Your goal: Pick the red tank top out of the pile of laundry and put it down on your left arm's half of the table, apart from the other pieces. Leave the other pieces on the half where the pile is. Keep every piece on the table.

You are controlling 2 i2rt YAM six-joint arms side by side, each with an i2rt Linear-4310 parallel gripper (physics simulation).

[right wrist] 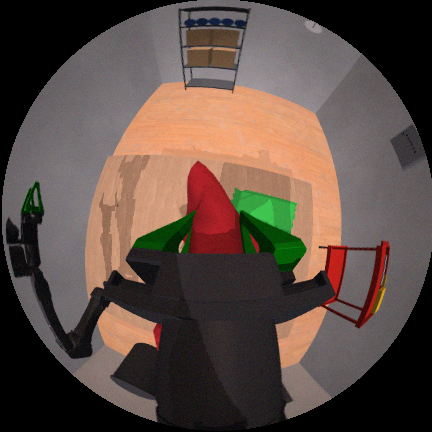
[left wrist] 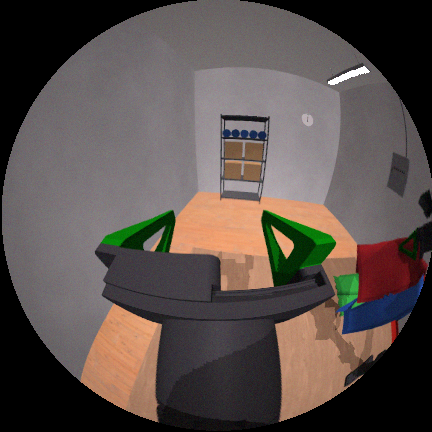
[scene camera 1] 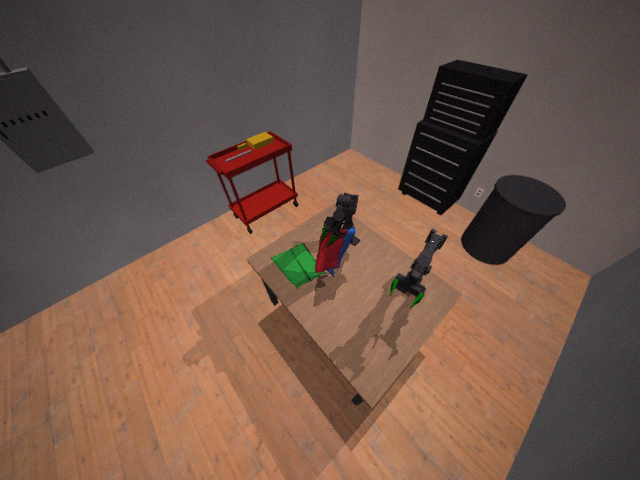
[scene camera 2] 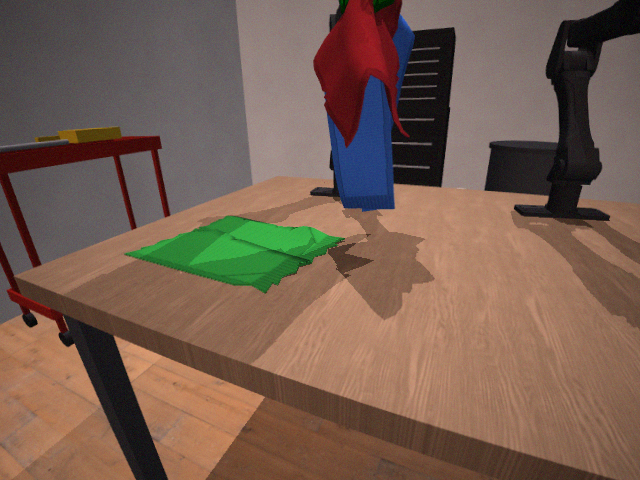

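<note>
My right gripper (scene camera 1: 330, 238) (scene camera 2: 363, 3) (left wrist: 400, 245) (right wrist: 218, 214) is shut on the red tank top (scene camera 1: 327, 254) (scene camera 2: 354, 67) (left wrist: 385, 270) (right wrist: 212, 227), which hangs bunched above the table. A blue piece (scene camera 1: 347, 244) (scene camera 2: 364, 155) (left wrist: 382, 311) hangs with it, behind and below the red cloth, its lower end above the table top. What holds the blue piece up is hidden. A green piece (scene camera 1: 297, 264) (scene camera 2: 248, 242) (left wrist: 348, 286) (right wrist: 277, 210) lies flat on the table near the left corner in scene camera 1. My left gripper (scene camera 1: 402, 298) (left wrist: 217, 214) is open and empty above the table at the right.
The table (scene camera 1: 356, 310) (scene camera 2: 465, 320) carries both arm bases along its far edge in scene camera 2. A red cart (scene camera 1: 263, 204) (scene camera 2: 139, 144) (right wrist: 372, 285) stands beside the table. A black tool cabinet (scene camera 1: 439, 167) and a dark bin (scene camera 1: 509, 222) stand behind the arms.
</note>
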